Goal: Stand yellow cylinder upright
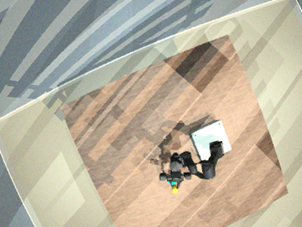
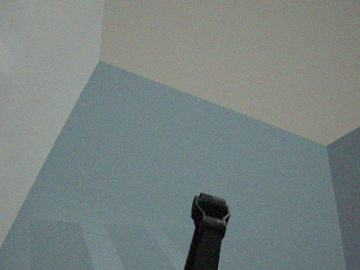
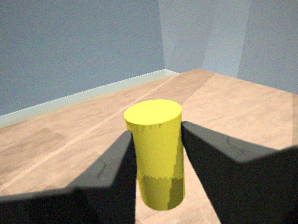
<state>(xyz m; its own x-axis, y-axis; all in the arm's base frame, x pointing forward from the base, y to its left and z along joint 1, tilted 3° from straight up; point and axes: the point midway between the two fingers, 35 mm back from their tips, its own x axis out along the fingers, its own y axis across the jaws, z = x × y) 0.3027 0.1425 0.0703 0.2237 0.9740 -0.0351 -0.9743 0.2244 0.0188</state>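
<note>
Now: the cyan circle 16 cm below my gripper tip. Round my gripper tip: yellow tall cylinder: 2 cm below.
</note>
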